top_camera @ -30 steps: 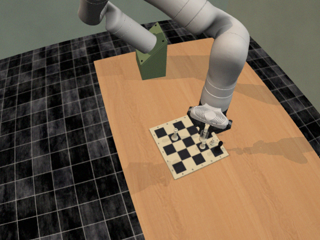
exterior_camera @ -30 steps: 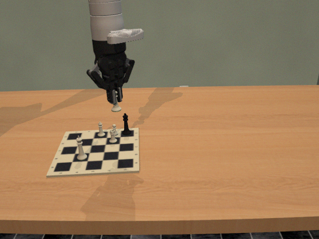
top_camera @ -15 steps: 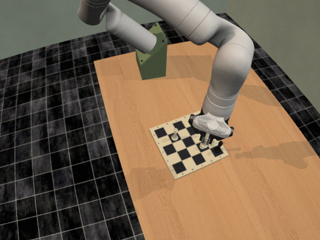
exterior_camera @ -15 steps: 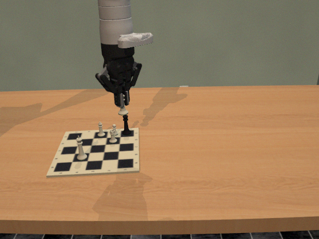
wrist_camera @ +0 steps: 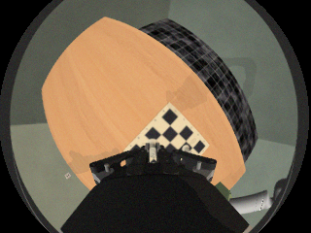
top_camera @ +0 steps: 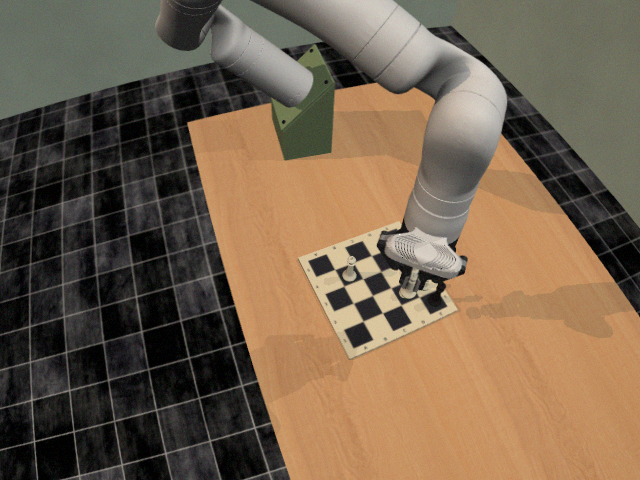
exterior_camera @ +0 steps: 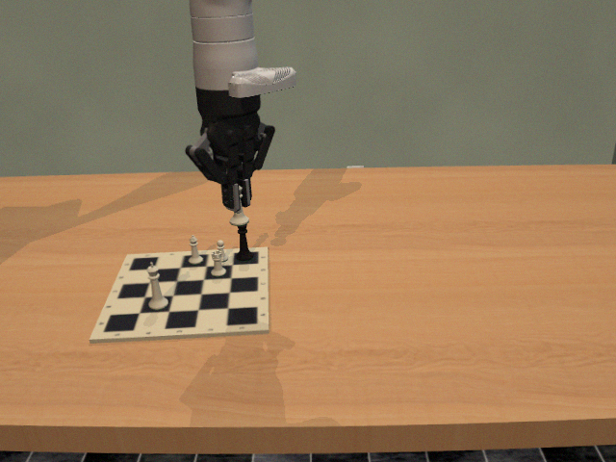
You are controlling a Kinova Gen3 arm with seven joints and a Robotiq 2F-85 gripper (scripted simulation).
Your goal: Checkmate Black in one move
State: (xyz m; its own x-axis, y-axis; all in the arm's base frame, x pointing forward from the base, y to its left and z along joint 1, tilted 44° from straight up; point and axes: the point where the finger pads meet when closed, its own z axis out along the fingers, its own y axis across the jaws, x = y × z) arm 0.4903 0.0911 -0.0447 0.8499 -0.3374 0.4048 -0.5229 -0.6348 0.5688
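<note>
The black king lies 10 cm below my hand, 8 cm to the left of it and 2 cm behind it. Round my hand: white pawn (12 cm below, 7 cm to the left, 5 cm behind); then chessboard (14 cm below, 7 cm behind, 2 cm to the right); then white chess piece (1 cm below).
</note>
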